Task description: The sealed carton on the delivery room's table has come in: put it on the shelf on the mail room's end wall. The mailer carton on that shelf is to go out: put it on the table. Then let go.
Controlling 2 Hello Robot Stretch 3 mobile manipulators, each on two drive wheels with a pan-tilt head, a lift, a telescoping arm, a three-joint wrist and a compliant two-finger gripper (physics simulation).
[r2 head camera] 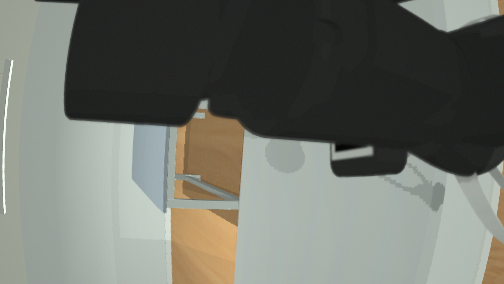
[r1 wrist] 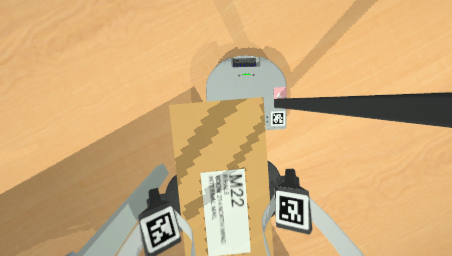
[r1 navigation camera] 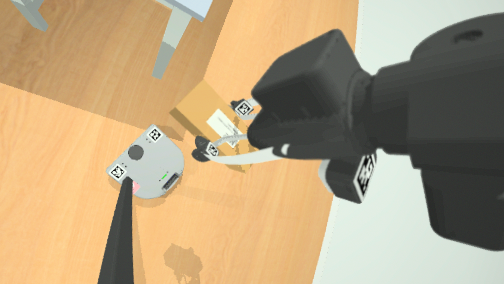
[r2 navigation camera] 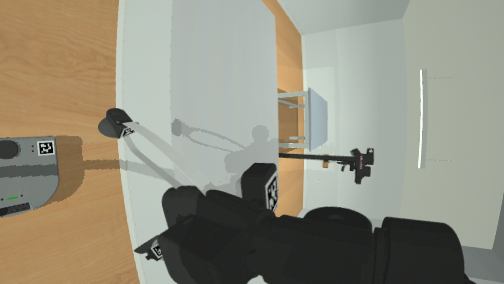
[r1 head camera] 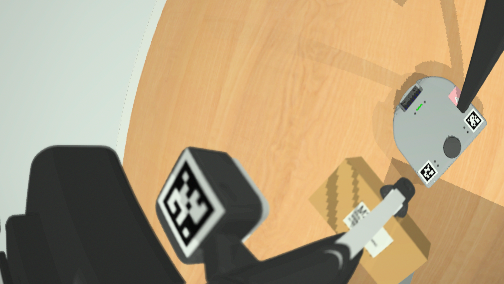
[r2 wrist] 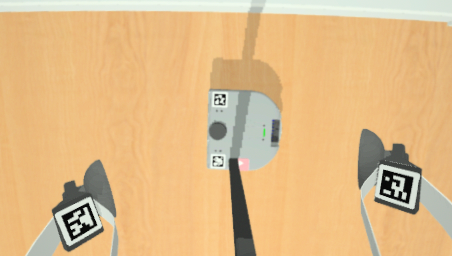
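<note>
A brown carton [r1 head camera: 335, 195] [r1 navigation camera: 197, 105] [r1 wrist: 220, 145] has a white label reading M22 and INTERNAL MAIL; whether it is the sealed carton or the mailer is unclear. My r1 gripper [r1 navigation camera: 220, 127] [r1 wrist: 223, 185] is shut on it, one finger on each side, holding it above the floor beside r1's base. It also shows small in the r2 navigation view [r2 navigation camera: 325, 160]. The blue-topped table [r1 navigation camera: 198, 7] [r2 head camera: 150, 165] [r2 navigation camera: 318, 120] stands near r1. My r2 gripper [r2 navigation camera: 132, 185] [r2 wrist: 235, 172] is open, its fingers wide apart above the floor. The end-wall shelf and a second carton do not show.
The r1 base [r1 head camera: 430, 120] [r1 navigation camera: 160, 155] [r1 wrist: 245, 85] and its dark mast [r1 wrist: 360, 107] are close to the carton. The r2 base [r2 navigation camera: 25, 165] [r2 wrist: 250, 115] stands on the wood floor. A pale wall [r2 head camera: 325, 225] [r2 navigation camera: 220, 60] lies between r2 and the table.
</note>
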